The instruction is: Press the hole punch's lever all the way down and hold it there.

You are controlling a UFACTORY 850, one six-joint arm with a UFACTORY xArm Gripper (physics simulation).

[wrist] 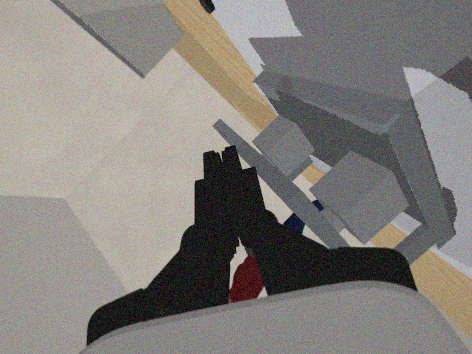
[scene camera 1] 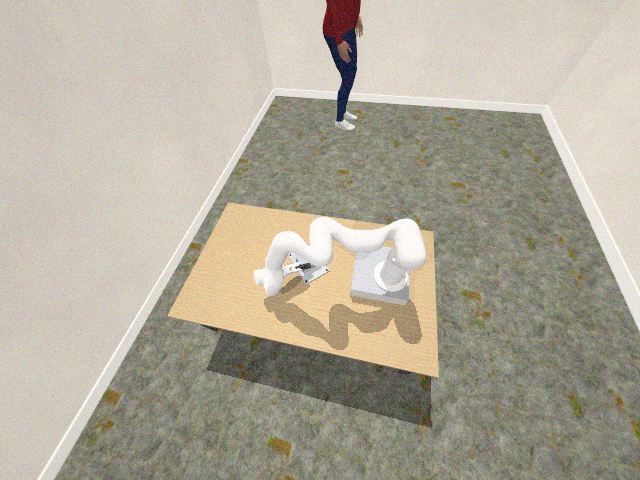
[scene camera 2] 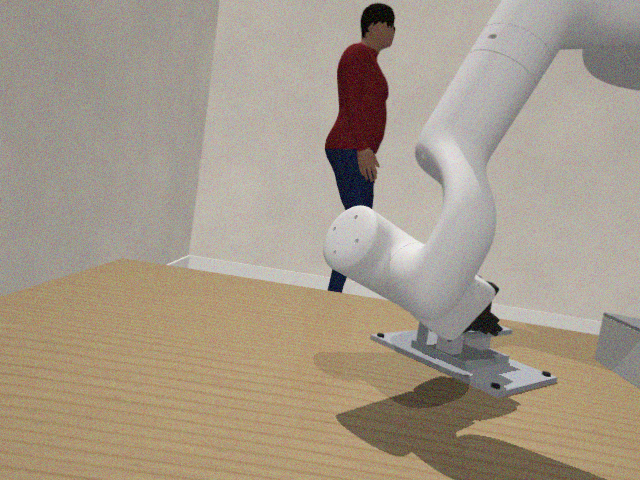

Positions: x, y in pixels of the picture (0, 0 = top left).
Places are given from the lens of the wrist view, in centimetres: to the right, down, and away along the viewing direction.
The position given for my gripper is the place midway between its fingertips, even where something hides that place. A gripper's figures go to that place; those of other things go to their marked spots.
my gripper (wrist: 226, 168): 0, 0, 13
hole punch lever (wrist: 326, 225): 4, 2, 11
light base plate (wrist: 412, 57): 5, -4, 7
